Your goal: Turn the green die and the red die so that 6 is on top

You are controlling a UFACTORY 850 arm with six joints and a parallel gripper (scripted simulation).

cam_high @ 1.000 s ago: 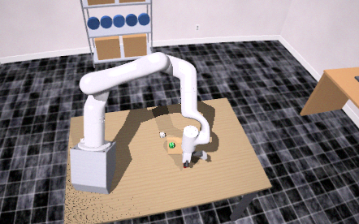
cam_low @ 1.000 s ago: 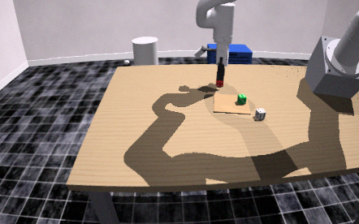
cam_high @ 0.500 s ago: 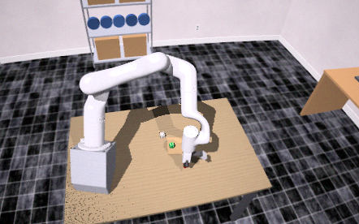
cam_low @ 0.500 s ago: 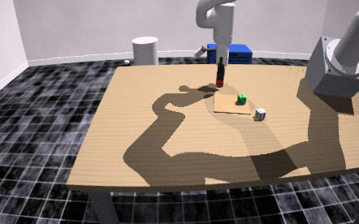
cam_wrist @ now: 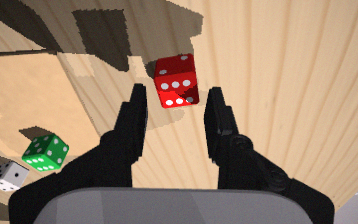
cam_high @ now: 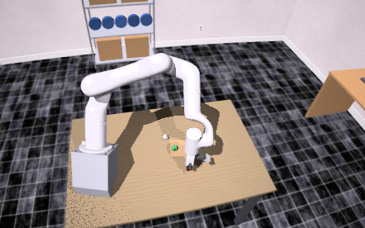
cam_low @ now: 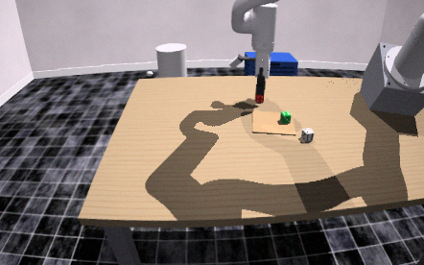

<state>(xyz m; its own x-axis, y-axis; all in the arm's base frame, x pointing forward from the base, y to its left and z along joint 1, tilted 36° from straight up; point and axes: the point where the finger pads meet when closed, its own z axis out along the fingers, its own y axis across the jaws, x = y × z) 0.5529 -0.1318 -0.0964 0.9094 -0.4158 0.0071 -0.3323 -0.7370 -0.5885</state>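
Right now my hand is 40 mm above the red die. From my hand the other things lie so: tan mat (170 mm to the left, 50 mm below); green die (40 mm behind, 170 mm to the left, 40 mm below); white die (80 mm behind, 280 mm to the left, 40 mm below).
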